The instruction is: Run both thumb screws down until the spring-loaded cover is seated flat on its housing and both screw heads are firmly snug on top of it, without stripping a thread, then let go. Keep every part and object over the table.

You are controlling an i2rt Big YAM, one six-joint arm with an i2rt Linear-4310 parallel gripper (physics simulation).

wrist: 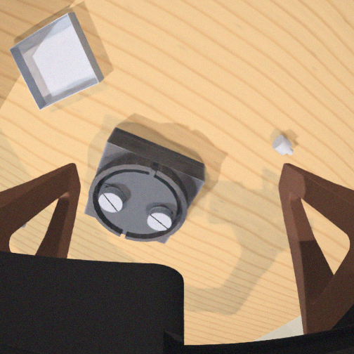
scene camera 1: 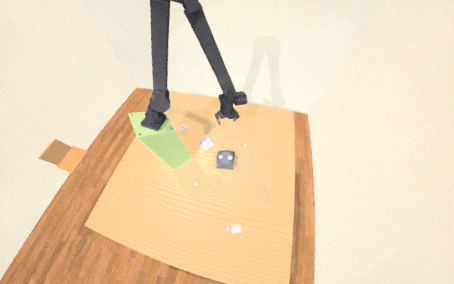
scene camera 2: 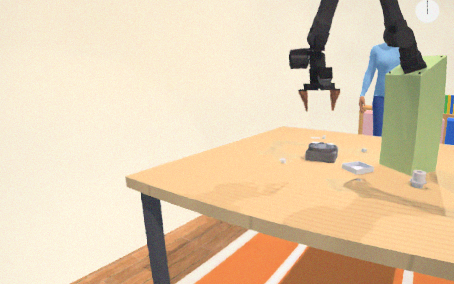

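Pixels of known places: gripper, between the fingertips: (scene camera 1: 226,123) (scene camera 2: 319,111); arm's base, origin of its link: (scene camera 1: 154,121) (scene camera 2: 413,66).
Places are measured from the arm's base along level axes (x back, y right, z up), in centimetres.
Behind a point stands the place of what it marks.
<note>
The dark grey housing (scene camera 1: 225,166) @[x -36.4, y 5.1, z -34.1 cm] (scene camera 2: 321,156) @[x -34.2, y -7.2, z -37.4 cm] (wrist: 160,155) sits on the table. Its round grey cover (wrist: 135,200) lies inside the ring on top. Two white slotted screw heads stand on the cover, one at the left (wrist: 110,202) and one at the right (wrist: 159,220) in the wrist view; both stand up on short dark collars. Whether the cover is flat cannot be told. My gripper (scene camera 1: 226,121) @[x -33.1, y -18.2, z -18.1 cm] (scene camera 2: 319,109) @[x -33.1, y -18.2, z -18.1 cm] (wrist: 179,174) is open and empty, high above the table. In the wrist view the housing lies between the fingertips in the picture, nearer the left one, and well below them.
A shallow grey tray (scene camera 1: 206,144) @[x -18.4, y -11.7, z -39.6 cm] (scene camera 2: 357,167) @[x -18.9, y -8.7, z -39.6 cm] (wrist: 67,60) lies beside the housing. A small white part (scene camera 1: 245,145) @[x -48.0, y -14.9, z -38.0 cm] (scene camera 2: 283,161) @[x -47.2, y -16.5, z -38.8 cm] (wrist: 282,145) lies on the other side. A grey stepped cylinder (scene camera 1: 183,128) @[x 2.2, y -20.5, z -35.0 cm] (scene camera 2: 418,179) @[x 3.3, y -23.7, z -36.7 cm] stands near the tall green block (scene camera 1: 167,147) @[x -5.1, y 7.4, z -12.5 cm] (scene camera 2: 400,115) @[x -4.2, y -5.2, z -18.6 cm] under the arm's base.
</note>
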